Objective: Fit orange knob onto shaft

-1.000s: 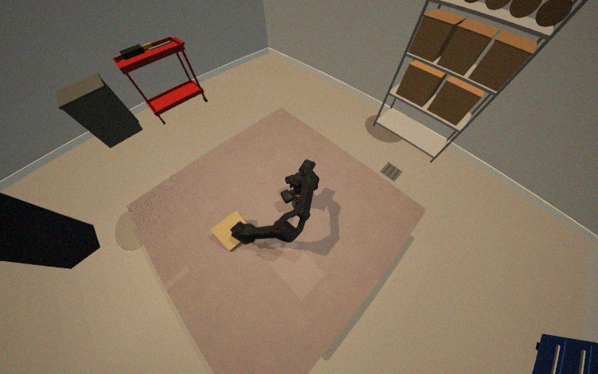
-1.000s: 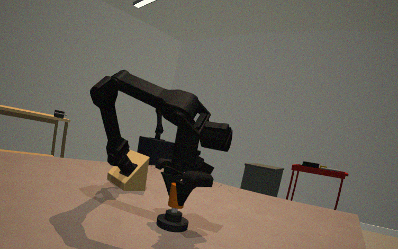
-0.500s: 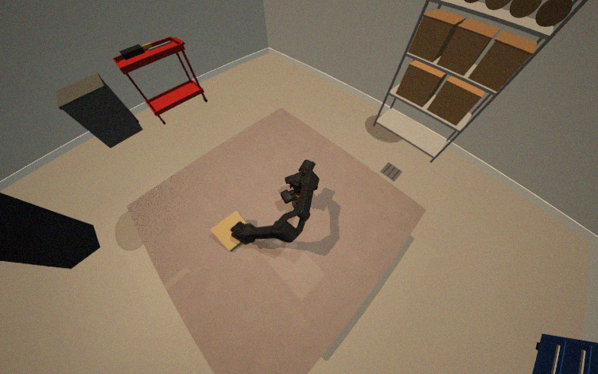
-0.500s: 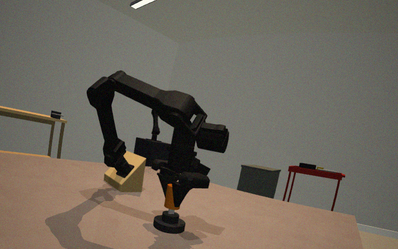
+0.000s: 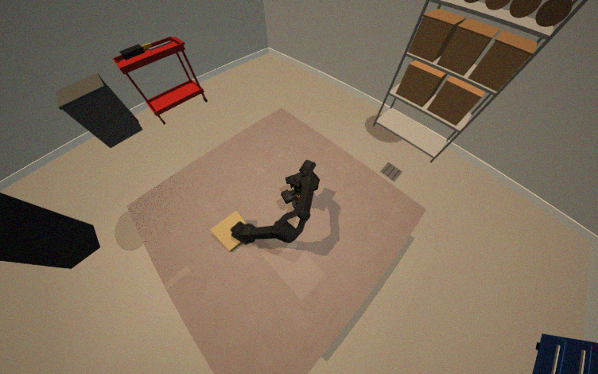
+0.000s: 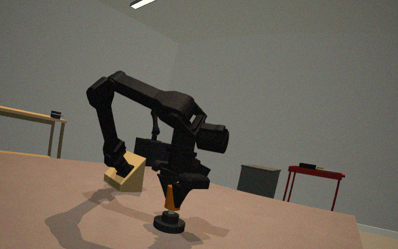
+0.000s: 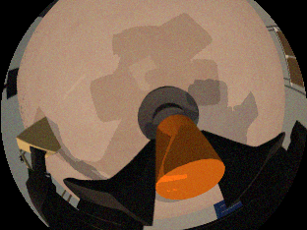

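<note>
My gripper tip is 3 cm below the orange knob. The rest, counted from my gripper tip: round black pedestal (4 cm below).
</note>
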